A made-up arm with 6 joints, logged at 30 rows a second.
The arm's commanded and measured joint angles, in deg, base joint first. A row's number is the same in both.
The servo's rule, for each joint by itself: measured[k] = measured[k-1] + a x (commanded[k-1-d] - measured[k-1]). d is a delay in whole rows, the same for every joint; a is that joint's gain. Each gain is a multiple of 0.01, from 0.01 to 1. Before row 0 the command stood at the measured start. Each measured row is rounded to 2 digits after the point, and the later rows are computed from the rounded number. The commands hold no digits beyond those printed.
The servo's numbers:
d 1
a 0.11 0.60 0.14 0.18 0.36 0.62
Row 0, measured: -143.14, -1.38, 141.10, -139.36, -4.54, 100.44
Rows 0 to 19, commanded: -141.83, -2.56, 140.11, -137.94, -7.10, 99.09; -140.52, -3.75, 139.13, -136.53, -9.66, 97.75; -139.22, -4.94, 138.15, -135.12, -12.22, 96.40; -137.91, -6.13, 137.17, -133.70, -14.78, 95.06; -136.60, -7.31, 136.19, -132.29, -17.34, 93.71; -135.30, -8.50, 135.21, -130.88, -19.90, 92.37; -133.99, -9.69, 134.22, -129.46, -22.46, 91.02; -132.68, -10.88, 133.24, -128.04, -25.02, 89.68; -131.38, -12.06, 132.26, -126.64, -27.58, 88.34; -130.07, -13.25, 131.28, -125.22, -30.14, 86.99; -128.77, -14.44, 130.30, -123.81, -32.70, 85.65; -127.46, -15.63, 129.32, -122.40, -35.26, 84.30; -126.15, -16.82, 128.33, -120.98, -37.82, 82.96; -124.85, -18.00, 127.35, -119.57, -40.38, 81.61; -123.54, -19.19, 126.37, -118.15, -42.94, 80.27; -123.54, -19.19, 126.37, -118.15, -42.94, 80.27; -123.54, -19.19, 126.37, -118.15, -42.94, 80.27; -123.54, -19.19, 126.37, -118.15, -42.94, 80.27; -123.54, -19.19, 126.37, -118.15, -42.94, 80.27; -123.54, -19.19, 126.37, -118.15, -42.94, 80.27
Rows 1 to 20, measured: -143.14, -1.38, 141.10, -139.36, -4.54, 100.44; -143.00, -2.09, 140.96, -139.10, -5.46, 99.60; -142.73, -3.09, 140.70, -138.64, -6.97, 98.45; -142.34, -4.20, 140.34, -138.01, -8.86, 97.18; -141.85, -5.36, 139.90, -137.23, -10.99, 95.87; -141.27, -6.53, 139.38, -136.34, -13.28, 94.53; -140.61, -7.71, 138.80, -135.36, -15.66, 93.19; -139.88, -8.90, 138.16, -134.30, -18.11, 91.84; -139.09, -10.09, 137.47, -133.17, -20.60, 90.50; -138.24, -11.27, 136.74, -131.99, -23.11, 89.16; -137.34, -12.46, 135.98, -130.77, -25.64, 87.81; -136.40, -13.65, 135.18, -129.52, -28.18, 86.47; -135.42, -14.84, 134.36, -128.24, -30.73, 85.12; -134.40, -16.03, 133.52, -126.93, -33.28, 83.78; -133.35, -17.21, 132.66, -125.61, -35.84, 82.43; -132.27, -18.40, 131.78, -124.27, -38.40, 81.09; -131.31, -18.87, 131.02, -123.17, -40.03, 80.58; -130.46, -19.06, 130.37, -122.27, -41.08, 80.39; -129.70, -19.14, 129.81, -121.53, -41.75, 80.32; -129.02, -19.17, 129.33, -120.92, -42.18, 80.29
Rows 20 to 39, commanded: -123.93, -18.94, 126.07, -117.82, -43.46, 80.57; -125.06, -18.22, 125.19, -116.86, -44.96, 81.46; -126.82, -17.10, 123.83, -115.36, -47.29, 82.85; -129.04, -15.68, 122.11, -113.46, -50.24, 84.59; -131.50, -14.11, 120.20, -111.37, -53.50, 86.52; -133.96, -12.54, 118.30, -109.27, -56.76, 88.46; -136.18, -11.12, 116.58, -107.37, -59.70, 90.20; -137.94, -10.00, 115.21, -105.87, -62.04, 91.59; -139.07, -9.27, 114.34, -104.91, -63.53, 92.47; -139.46, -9.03, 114.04, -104.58, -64.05, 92.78; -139.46, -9.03, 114.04, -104.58, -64.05, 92.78; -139.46, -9.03, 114.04, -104.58, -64.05, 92.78; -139.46, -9.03, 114.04, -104.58, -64.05, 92.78; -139.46, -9.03, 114.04, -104.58, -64.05, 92.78; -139.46, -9.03, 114.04, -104.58, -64.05, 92.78; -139.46, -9.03, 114.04, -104.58, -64.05, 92.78; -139.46, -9.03, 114.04, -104.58, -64.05, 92.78; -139.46, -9.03, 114.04, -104.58, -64.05, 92.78; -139.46, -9.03, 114.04, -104.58, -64.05, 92.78; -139.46, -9.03, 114.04, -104.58, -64.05, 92.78
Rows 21 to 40, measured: -128.42, -19.18, 128.92, -120.42, -42.45, 80.28; -127.93, -19.04, 128.52, -119.95, -42.81, 80.46; -127.61, -18.55, 128.05, -119.39, -43.58, 81.08; -127.52, -17.68, 127.46, -118.66, -44.92, 82.18; -127.69, -16.48, 126.71, -117.72, -46.84, 83.67; -128.11, -15.06, 125.80, -116.58, -49.24, 85.44; -128.75, -13.55, 124.75, -115.26, -51.95, 87.31; -129.57, -12.09, 123.61, -113.84, -54.74, 89.10; -130.49, -10.84, 122.43, -112.41, -57.37, 90.64; -131.43, -9.90, 121.30, -111.06, -59.59, 91.77; -132.31, -9.38, 120.28, -109.89, -61.20, 92.40; -133.10, -9.17, 119.41, -108.93, -62.23, 92.64; -133.80, -9.09, 118.66, -108.15, -62.89, 92.73; -134.42, -9.05, 118.01, -107.51, -63.31, 92.76; -134.97, -9.04, 117.45, -106.98, -63.58, 92.77; -135.46, -9.03, 116.97, -106.55, -63.75, 92.78; -135.90, -9.03, 116.56, -106.20, -63.86, 92.78; -136.29, -9.03, 116.21, -105.91, -63.93, 92.78; -136.64, -9.03, 115.91, -105.67, -63.97, 92.78; -136.95, -9.03, 115.65, -105.47, -64.00, 92.78
